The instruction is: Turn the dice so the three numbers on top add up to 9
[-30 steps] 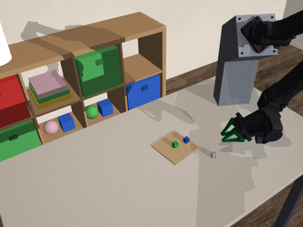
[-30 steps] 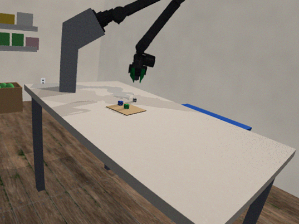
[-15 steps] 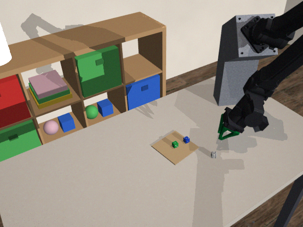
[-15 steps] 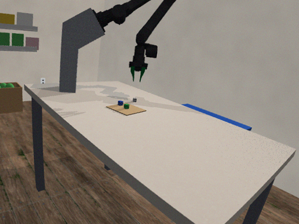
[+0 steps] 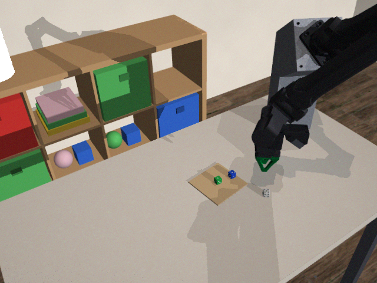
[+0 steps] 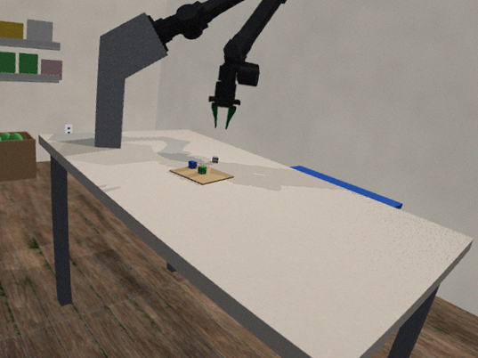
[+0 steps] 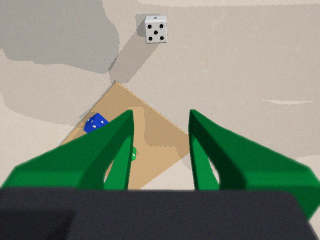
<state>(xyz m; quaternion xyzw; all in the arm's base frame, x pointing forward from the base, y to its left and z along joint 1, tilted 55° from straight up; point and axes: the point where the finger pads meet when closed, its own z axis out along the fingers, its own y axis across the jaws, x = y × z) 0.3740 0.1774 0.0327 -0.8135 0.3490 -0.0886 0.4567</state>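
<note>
Right now the white die is 120 mm below my hand, 20 mm behind it and 10 mm to the left of it. The rest, counted from my hand: tan mat: 130 mm below, 110 mm to the right, 90 mm ahead; then green die: 120 mm below, 110 mm to the right, 90 mm ahead; then blue die: 120 mm below, 110 mm to the right, 30 mm ahead.
</note>
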